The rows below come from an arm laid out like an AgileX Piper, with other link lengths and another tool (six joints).
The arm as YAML. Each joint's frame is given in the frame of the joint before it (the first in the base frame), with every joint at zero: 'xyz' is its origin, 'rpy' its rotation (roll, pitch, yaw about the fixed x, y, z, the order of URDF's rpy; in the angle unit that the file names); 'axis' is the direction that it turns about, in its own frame. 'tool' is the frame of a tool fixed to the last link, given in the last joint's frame.
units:
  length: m
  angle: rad
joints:
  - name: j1
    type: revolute
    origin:
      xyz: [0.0, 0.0, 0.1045]
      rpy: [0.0, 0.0, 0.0]
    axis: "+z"
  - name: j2
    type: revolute
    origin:
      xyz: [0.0, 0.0, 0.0]
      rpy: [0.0, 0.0, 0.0]
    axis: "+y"
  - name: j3
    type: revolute
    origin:
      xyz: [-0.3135, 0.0, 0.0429]
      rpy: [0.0, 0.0, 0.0]
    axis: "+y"
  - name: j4
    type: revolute
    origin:
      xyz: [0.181, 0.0, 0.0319]
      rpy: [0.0, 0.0, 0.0]
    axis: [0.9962, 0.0, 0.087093]
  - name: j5
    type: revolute
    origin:
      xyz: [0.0, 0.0, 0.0]
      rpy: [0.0, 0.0, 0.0]
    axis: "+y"
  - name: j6
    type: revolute
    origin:
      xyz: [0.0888, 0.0, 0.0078]
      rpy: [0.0, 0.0, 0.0]
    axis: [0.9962, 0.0, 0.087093]
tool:
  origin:
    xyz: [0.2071, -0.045, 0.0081]
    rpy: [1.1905, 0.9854, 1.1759]
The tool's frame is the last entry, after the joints.
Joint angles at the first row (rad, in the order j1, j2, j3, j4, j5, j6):
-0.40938 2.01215 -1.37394 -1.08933 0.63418 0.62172
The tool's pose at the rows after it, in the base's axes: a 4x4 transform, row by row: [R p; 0 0 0 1], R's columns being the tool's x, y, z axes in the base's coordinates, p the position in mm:
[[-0.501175 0.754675 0.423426 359.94], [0.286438 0.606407 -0.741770 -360.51], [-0.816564 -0.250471 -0.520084 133.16], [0 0 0 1]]
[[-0.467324 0.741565 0.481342 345.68], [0.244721 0.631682 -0.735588 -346.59], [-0.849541 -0.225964 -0.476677 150.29], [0 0 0 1]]
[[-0.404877 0.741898 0.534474 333.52], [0.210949 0.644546 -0.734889 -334.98], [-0.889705 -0.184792 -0.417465 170.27], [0 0 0 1]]
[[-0.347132 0.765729 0.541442 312.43], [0.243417 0.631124 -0.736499 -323.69], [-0.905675 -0.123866 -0.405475 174.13], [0 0 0 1]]
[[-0.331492 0.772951 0.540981 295.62], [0.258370 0.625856 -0.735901 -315.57], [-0.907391 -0.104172 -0.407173 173.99], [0 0 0 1]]
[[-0.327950 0.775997 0.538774 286.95], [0.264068 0.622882 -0.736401 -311.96], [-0.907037 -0.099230 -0.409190 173.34], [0 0 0 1]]
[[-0.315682 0.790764 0.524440 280.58], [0.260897 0.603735 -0.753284 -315.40], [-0.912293 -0.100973 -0.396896 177.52], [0 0 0 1]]
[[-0.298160 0.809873 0.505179 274.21], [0.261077 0.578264 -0.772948 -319.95], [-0.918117 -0.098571 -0.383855 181.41], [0 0 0 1]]
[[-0.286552 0.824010 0.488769 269.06], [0.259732 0.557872 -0.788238 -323.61], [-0.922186 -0.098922 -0.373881 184.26], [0 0 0 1]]
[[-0.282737 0.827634 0.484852 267.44], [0.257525 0.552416 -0.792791 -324.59], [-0.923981 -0.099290 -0.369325 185.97], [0 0 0 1]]
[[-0.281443 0.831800 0.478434 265.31], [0.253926 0.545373 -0.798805 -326.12], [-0.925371 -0.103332 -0.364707 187.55], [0 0 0 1]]
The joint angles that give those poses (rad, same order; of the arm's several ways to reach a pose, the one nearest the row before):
-0.41113 1.91229 -1.23913 -1.20037 0.56249 0.75298
-0.41116 1.80374 -1.08138 -1.38928 0.50054 0.94208
-0.41115 1.70573 -0.95522 -1.60508 0.46840 1.17516
-0.41115 1.62690 -0.86132 -1.67054 0.46090 1.30619
-0.41115 1.57173 -0.79569 -1.68970 0.45842 1.34935
-0.41117 1.54590 -0.76418 -1.69526 0.45919 1.36328
-0.41116 1.53876 -0.75951 -1.69757 0.48278 1.37552
-0.41115 1.53713 -0.75951 -1.69758 0.51085 1.39328
-0.41115 1.53714 -0.75951 -1.69758 0.53401 1.40554
-0.41111 1.53500 -0.75954 -1.69748 0.54079 1.40732
-0.41112 1.53457 -0.75952 -1.69750 0.55067 1.40762

